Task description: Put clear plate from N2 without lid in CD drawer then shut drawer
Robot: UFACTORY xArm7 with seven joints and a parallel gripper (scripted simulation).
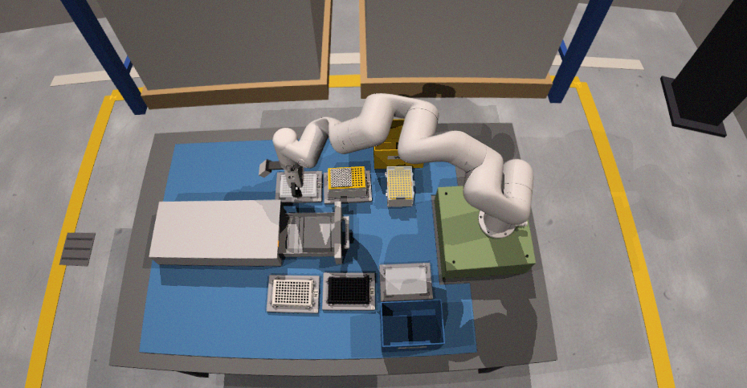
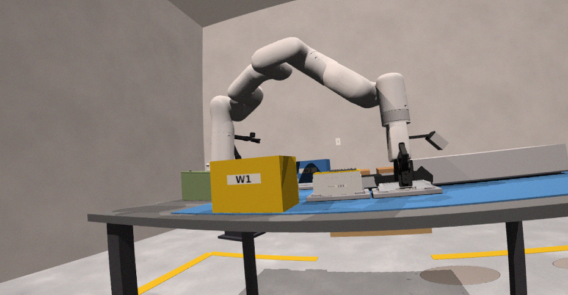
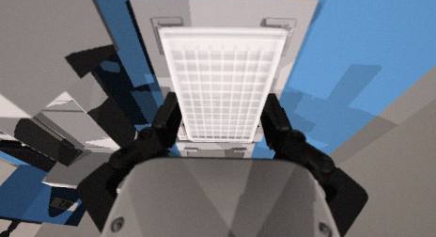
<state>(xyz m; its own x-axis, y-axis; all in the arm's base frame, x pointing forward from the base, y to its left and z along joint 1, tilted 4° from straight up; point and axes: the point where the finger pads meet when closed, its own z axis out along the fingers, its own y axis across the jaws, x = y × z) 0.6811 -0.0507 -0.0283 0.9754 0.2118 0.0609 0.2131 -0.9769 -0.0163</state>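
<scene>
My hand is 180 mm to the right of the drawer, 70 mm past it and 10 mm above it. Round my hand: black plate: 330 mm to the left, 250 mm behind, 10 mm below; yellow bin W1: 320 mm behind, 200 mm to the right, 10 mm above; white plate: 380 mm to the left, 80 mm behind, 10 mm below.
</scene>
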